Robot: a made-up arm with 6 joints.
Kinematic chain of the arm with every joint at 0, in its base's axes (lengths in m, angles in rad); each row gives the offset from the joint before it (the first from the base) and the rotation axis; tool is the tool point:
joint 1: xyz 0 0 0.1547 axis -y
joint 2: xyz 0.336 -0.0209 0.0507 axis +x
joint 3: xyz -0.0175 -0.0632 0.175 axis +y
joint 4: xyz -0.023 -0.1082 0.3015 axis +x
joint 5: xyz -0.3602 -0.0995 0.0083 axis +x
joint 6: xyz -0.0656 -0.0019 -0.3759 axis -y
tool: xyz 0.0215 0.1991 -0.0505
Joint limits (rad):
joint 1: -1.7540..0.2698
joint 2: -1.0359..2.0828
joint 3: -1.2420..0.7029
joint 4: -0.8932..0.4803
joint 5: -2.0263..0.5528
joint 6: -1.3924..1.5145
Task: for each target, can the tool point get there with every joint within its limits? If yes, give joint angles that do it. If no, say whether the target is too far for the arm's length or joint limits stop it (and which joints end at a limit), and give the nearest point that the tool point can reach.
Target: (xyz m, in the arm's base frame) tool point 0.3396 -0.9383 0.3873
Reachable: yes | joints -1.1868 0.4258 0.0237 -0.5915 -1.7447 0.1665
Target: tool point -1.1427 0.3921 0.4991
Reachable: no: joint limits stop it (at a limit: joint 2, joint 5) | nearest point -0.7150 0.1723 0.3702 | short by 0.498 m
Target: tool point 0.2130 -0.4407 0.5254
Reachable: yes | joints -0.6364 -0.7146 -0.4393 -0.3505 -0.8252 0.5561
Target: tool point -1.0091 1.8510 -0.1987
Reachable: no: too far | nearest point -0.4403 0.5281 0.0005 | short by 1.454 m
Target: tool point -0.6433 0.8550 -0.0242
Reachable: no: joint limits stop it (at a limit: joint 2, joint 3, joint 5) | nearest point -0.4660 0.5195 0.0251 | short by 0.383 m
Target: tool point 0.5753 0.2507 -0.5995
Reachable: no: joint limits stop it (at a limit: joint 1, joint 3, joint 4) | nearest point 0.3469 0.1738 -0.3892 | short by 0.320 m
